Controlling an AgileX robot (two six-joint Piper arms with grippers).
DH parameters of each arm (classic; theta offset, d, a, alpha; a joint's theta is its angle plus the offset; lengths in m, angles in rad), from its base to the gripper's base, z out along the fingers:
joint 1: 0 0.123 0 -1.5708
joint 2: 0.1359 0 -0.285 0
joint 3: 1.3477 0 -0.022 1.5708
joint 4: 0 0.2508 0 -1.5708
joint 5: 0 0 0.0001 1.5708
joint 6: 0 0.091 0 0
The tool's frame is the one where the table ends.
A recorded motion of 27 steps. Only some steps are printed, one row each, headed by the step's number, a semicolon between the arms.
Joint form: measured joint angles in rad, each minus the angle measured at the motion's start. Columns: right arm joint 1, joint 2, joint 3, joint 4, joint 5, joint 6; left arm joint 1, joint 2, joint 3, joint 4, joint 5, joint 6.
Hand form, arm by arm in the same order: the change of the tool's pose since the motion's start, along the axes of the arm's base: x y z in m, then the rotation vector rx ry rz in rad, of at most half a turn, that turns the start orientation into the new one. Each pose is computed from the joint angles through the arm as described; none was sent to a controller.
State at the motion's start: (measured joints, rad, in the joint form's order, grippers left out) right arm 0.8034 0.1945 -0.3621 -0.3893 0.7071 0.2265; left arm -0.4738 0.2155 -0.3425 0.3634 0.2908 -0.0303
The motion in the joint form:
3: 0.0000 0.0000 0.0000 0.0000 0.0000 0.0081; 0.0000 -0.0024 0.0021 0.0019 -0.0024 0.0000
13: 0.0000 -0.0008 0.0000 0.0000 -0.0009 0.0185; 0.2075 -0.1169 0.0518 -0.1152 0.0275 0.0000
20: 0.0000 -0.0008 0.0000 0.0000 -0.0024 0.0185; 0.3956 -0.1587 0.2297 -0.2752 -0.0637 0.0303
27: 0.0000 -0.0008 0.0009 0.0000 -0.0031 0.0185; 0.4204 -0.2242 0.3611 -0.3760 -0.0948 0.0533
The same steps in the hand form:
3: 0.0000 0.0000 0.0000 0.0064 0.0038 -0.0032; -0.0002 0.0001 -0.0003 0.0007 -0.0032 -0.0004
13: -0.0001 0.0000 0.0001 0.0158 0.0075 -0.0069; -0.0118 0.0145 -0.0138 -0.1202 0.0050 0.1871
20: -0.0001 0.0000 0.0002 0.0167 0.0064 -0.0063; -0.0045 0.0180 -0.0630 -0.2272 0.0749 0.3285
27: 0.0000 0.0001 0.0000 0.0165 0.0065 -0.0061; -0.0045 0.0173 -0.1009 -0.2951 0.1257 0.3408

